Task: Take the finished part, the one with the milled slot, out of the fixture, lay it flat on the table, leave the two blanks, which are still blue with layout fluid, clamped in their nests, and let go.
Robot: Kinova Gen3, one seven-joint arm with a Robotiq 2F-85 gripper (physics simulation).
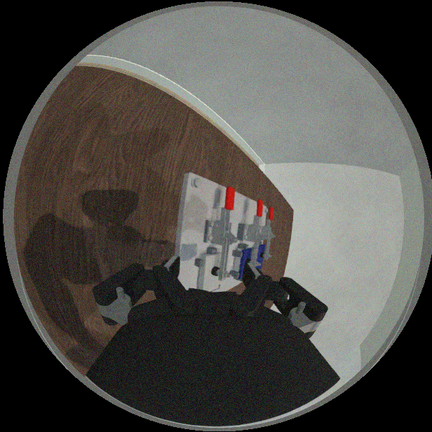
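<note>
The finished part [208, 274] is a pale grey block in the nearest nest of the light grey fixture plate [196, 206]. The nearest toggle clamp [222, 232] reaches over it, its dark-tipped spindle [215, 271] at the part; I cannot tell whether they touch. The milled slot cannot be made out. Two blue blanks, the nearer [244, 265] and the farther [262, 251], sit in the other nests under their clamps, partly hidden by clamp arms and my right finger. My gripper [211, 268] is open and empty, its fingertips apart in front of the near part of the fixture.
Three red clamp handles [230, 198] [260, 208] [271, 214] stand out along the fixture. The brown wooden table [135, 165] extends left of the plate, with dark arm shadows on it. The table's far edge runs behind the fixture, with pale walls [340, 225] beyond.
</note>
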